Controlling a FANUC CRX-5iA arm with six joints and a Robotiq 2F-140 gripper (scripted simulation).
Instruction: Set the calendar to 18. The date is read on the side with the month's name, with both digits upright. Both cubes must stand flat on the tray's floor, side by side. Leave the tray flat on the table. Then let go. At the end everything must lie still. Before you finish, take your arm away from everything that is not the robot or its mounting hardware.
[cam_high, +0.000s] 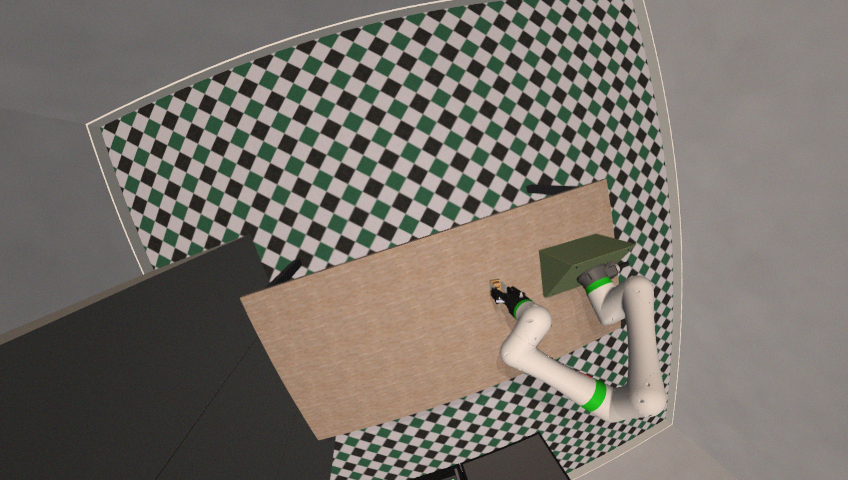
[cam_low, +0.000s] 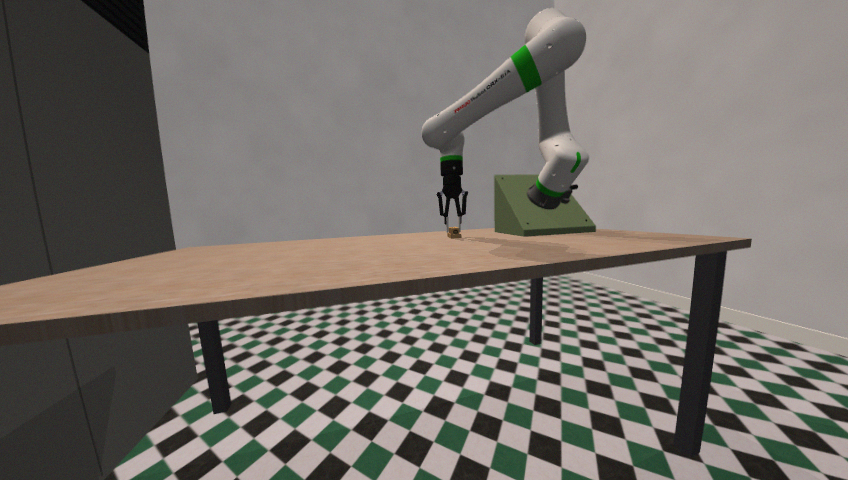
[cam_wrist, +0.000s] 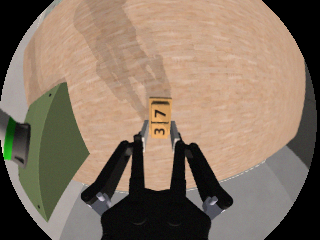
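The tray is 20 mm to the left of my hand and 40 mm below it.
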